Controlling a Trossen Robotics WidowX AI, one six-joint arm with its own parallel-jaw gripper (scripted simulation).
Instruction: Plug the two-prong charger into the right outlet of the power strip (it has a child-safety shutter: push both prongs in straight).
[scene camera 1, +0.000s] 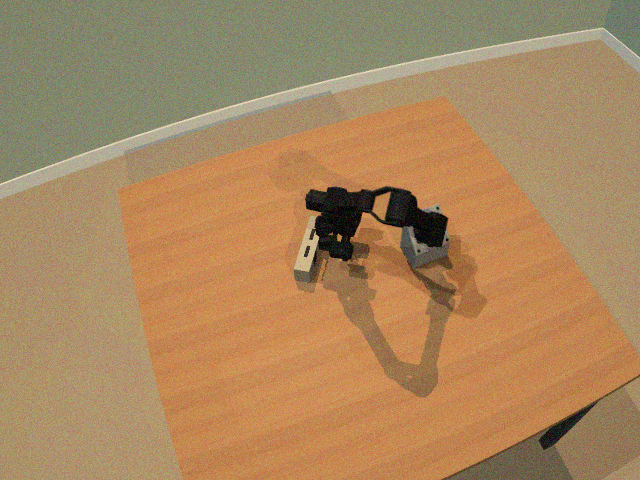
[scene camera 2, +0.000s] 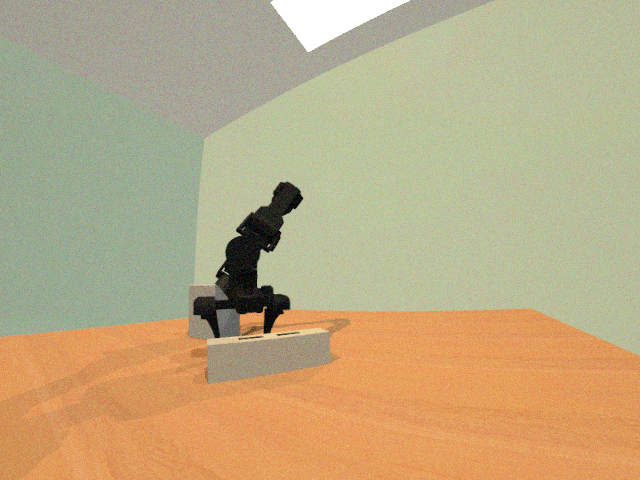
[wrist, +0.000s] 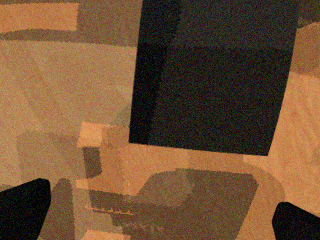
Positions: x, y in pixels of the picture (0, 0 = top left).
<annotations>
my gripper: scene camera 1; scene camera 2; wrist 166, 207
same spot on my gripper: (scene camera 1: 343, 249) = (scene camera 2: 279, 294)
</annotations>
